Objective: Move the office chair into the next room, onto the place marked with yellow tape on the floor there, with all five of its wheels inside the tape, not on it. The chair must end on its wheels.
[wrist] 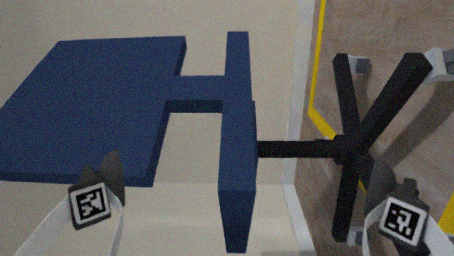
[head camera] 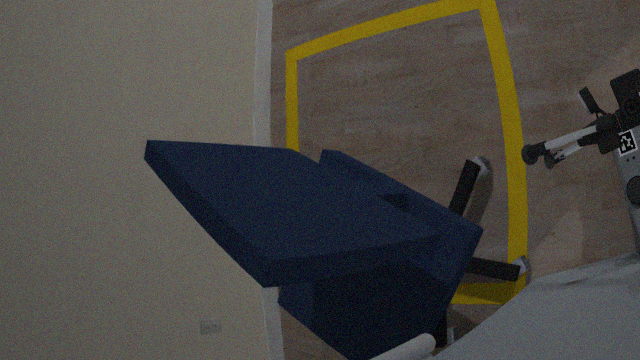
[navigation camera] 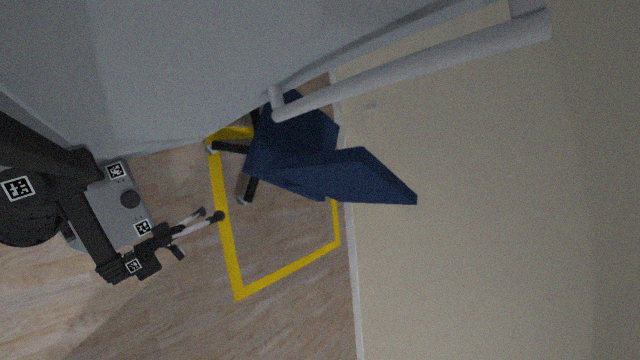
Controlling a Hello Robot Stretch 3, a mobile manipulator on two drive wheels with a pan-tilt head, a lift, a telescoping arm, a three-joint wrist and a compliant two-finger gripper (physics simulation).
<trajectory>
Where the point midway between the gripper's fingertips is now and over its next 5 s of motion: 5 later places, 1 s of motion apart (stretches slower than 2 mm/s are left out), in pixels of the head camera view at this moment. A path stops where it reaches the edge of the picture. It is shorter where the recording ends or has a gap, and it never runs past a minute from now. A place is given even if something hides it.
My gripper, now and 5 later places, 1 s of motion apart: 534,160; 509,171; 489,179; 485,224; 480,224; 467,205
</trajectory>
